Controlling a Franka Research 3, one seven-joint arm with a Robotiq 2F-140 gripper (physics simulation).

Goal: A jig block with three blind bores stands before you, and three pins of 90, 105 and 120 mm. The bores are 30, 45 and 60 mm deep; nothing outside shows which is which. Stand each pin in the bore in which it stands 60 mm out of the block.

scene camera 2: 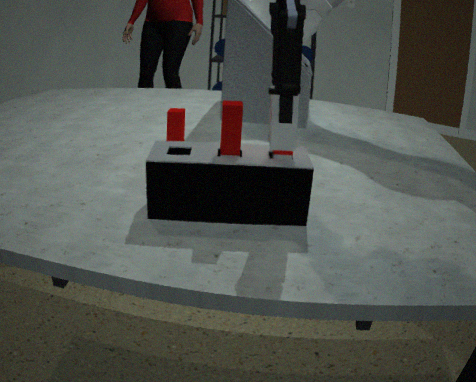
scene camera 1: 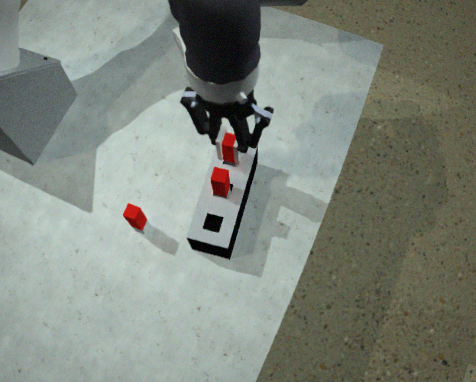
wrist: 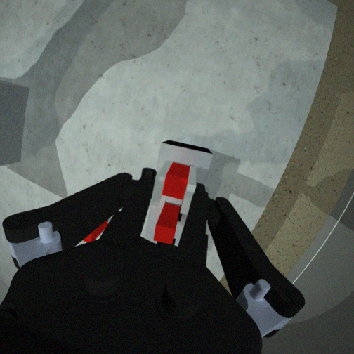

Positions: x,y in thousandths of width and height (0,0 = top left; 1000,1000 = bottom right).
Scene:
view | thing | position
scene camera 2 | my gripper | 591,381
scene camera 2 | jig block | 392,475
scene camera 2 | red pin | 488,292
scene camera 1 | my gripper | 486,404
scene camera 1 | jig block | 453,585
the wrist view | my gripper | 504,493
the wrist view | jig block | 566,445
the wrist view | red pin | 468,643
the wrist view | red pin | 499,504

